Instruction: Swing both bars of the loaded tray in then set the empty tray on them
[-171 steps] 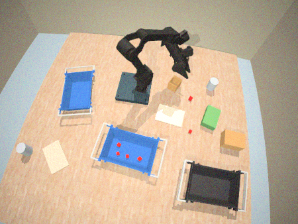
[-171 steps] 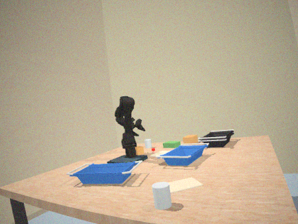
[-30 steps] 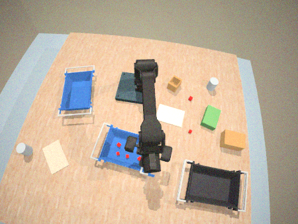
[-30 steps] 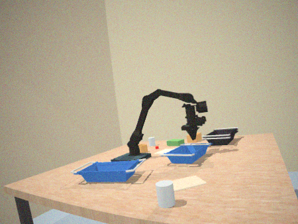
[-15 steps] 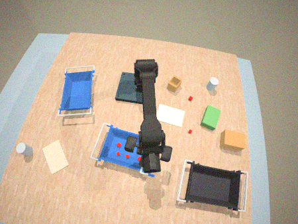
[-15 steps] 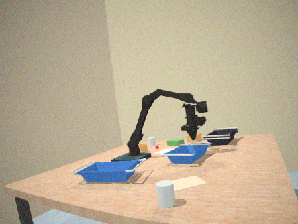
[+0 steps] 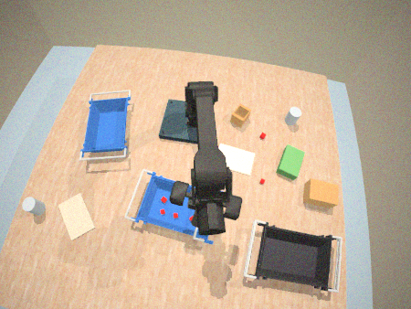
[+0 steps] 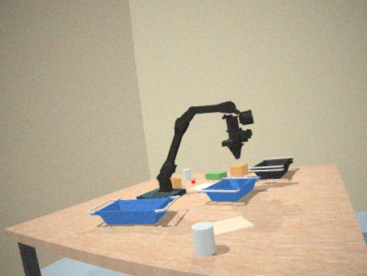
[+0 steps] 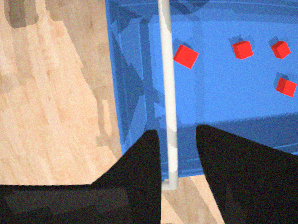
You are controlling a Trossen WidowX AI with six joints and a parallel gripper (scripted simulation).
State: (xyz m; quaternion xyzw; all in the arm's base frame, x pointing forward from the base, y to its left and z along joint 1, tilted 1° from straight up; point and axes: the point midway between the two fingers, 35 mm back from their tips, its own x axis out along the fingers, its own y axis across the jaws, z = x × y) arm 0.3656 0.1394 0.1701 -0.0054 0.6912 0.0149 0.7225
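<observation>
Now: gripper tip 23 cm past the blue tray, 48 cm to the left of it and 11 cm above it. Round my gripper tip: green block 31 cm behind, 28 cm to the left, 14 cm below; then small brown box 45 cm behind, 3 cm to the left, 14 cm below; then orange box 20 cm behind, 42 cm to the left, 13 cm below.
</observation>
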